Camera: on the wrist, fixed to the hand. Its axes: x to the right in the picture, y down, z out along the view.
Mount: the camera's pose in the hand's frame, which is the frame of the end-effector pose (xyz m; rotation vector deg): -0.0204 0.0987 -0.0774 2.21 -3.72 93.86
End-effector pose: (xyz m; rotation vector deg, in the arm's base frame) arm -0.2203 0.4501 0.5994 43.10 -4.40 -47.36
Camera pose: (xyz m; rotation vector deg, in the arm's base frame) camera -0.1450 0.5520 0.6088 26.49 -38.12 41.12
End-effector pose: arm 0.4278 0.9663 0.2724 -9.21 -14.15 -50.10
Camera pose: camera 0.5031 1.0252 0.1887 -16.12 -6.82 43.67
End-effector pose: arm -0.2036 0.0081 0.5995 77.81 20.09 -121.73
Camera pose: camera -0.0809 -0.0239 0.5920 52.79 -37.77 -42.99
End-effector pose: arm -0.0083 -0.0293 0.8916 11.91 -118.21 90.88
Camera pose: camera -0.0089 0.0688 0.8109 74.49 88.50 -92.90
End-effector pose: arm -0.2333 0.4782 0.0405 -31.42 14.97 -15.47
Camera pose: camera -0.2587 0.5289 -0.0732 -9.71 31.86 75.82
